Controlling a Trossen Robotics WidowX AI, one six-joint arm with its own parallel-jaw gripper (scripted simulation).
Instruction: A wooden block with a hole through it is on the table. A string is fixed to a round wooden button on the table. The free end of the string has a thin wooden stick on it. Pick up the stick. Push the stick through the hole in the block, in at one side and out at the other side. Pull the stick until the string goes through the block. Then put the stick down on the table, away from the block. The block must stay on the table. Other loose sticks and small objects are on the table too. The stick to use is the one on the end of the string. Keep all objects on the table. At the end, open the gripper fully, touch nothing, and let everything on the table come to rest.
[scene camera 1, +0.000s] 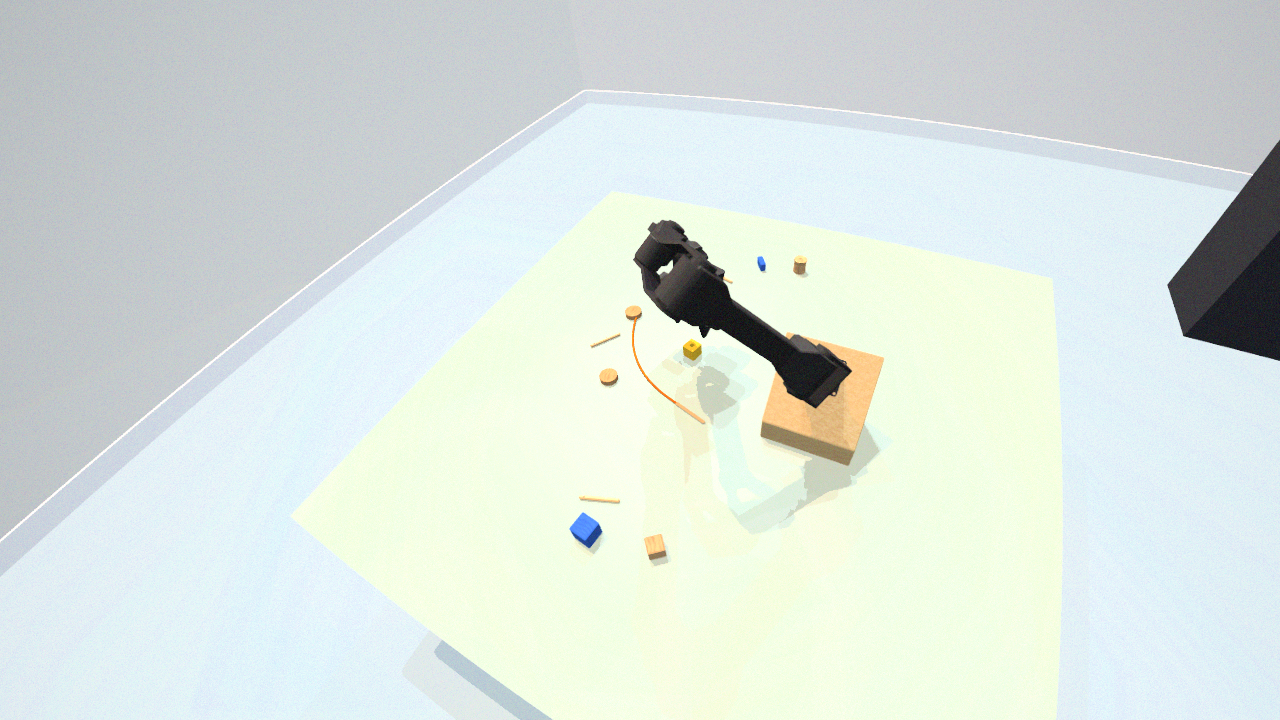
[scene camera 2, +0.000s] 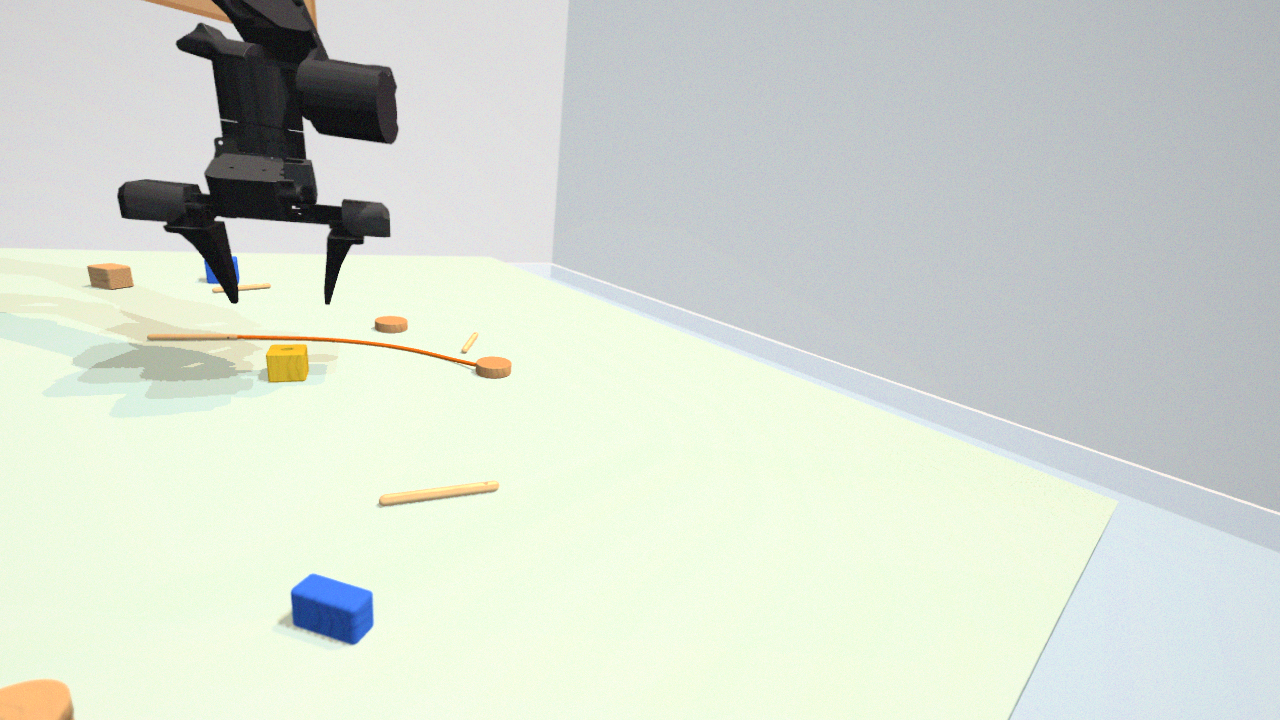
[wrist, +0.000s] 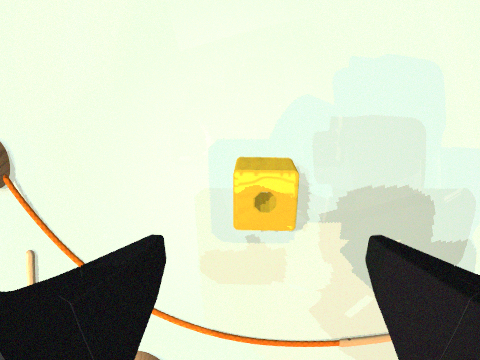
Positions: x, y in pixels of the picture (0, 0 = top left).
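A wooden cube (scene camera 2: 111, 276) sits 1.02 m from the lens, while the gripper (scene camera 2: 283, 303) is 0.61 m from the lens. The gripper is thus nearer to the lens than the wooden cube.
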